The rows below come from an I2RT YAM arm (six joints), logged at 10 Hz.
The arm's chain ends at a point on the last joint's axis. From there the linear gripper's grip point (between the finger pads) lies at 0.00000 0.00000 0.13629 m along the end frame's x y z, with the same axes.
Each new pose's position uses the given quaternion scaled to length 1; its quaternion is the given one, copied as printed.
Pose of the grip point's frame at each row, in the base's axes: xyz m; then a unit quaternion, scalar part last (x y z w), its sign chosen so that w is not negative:
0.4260, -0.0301, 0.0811, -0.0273, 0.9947, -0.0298, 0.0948
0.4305, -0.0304, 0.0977, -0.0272, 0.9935, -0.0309, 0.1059
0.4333, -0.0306, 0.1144, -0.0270, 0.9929, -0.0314, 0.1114
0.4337, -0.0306, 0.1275, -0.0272, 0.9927, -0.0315, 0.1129
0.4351, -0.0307, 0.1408, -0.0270, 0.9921, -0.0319, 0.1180
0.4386, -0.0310, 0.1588, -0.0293, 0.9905, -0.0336, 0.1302
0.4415, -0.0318, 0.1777, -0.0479, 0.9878, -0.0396, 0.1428
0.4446, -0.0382, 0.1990, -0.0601, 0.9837, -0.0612, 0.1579
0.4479, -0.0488, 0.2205, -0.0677, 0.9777, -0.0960, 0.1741
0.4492, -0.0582, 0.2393, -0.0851, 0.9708, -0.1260, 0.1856
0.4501, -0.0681, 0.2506, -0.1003, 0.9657, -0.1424, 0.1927
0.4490, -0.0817, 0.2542, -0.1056, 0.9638, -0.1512, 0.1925
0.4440, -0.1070, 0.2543, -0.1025, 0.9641, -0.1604, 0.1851
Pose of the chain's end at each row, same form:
0.4001, -0.0227, 0.2147, -0.0273, 0.9947, -0.0298, 0.0948
0.4016, -0.0228, 0.2307, -0.0272, 0.9935, -0.0309, 0.1059
0.4029, -0.0229, 0.2470, -0.0270, 0.9929, -0.0314, 0.1114
0.4029, -0.0229, 0.2600, -0.0272, 0.9927, -0.0315, 0.1129
0.4030, -0.0229, 0.2730, -0.0270, 0.9921, -0.0319, 0.1180
0.4032, -0.0230, 0.2902, -0.0293, 0.9905, -0.0336, 0.1302
0.4025, -0.0230, 0.3080, -0.0479, 0.9878, -0.0396, 0.1428
0.4013, -0.0244, 0.3275, -0.0601, 0.9837, -0.0612, 0.1579
0.3997, -0.0264, 0.3460, -0.0677, 0.9777, -0.0960, 0.1741
0.3972, -0.0292, 0.3619, -0.0851, 0.9708, -0.1260, 0.1856
0.3955, -0.0359, 0.3712, -0.1003, 0.9657, -0.1424, 0.1927
0.3941, -0.0475, 0.3742, -0.1056, 0.9638, -0.1512, 0.1925
0.3909, -0.0700, 0.3742, -0.1025, 0.9641, -0.1604, 0.1851

